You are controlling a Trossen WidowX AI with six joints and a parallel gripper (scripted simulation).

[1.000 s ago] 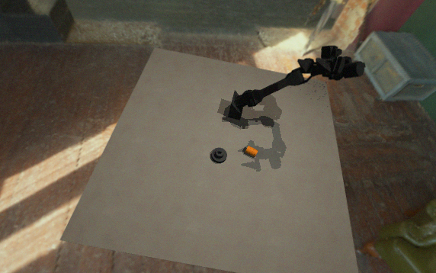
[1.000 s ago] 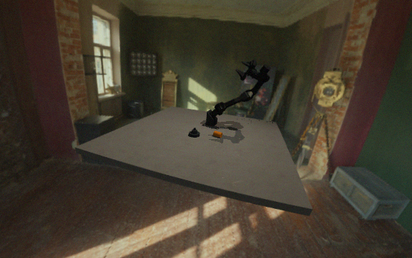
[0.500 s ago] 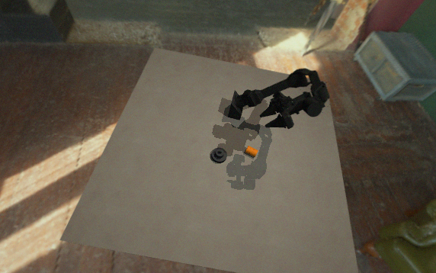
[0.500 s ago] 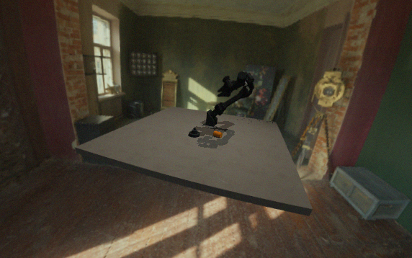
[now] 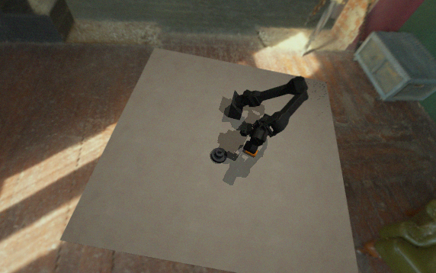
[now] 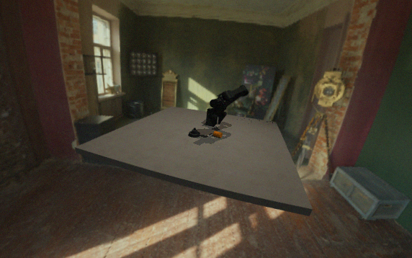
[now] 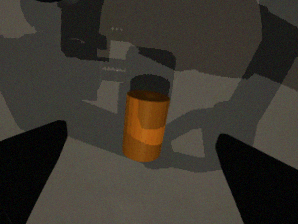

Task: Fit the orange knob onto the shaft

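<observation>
Right now my gripper tip is 7 cm above the orange knob, 2 cm to the right of it and 1 cm short of it. Round my gripper tip: round dark pedestal 15 cm to the right, 6 cm below, 5 cm ahead.
</observation>
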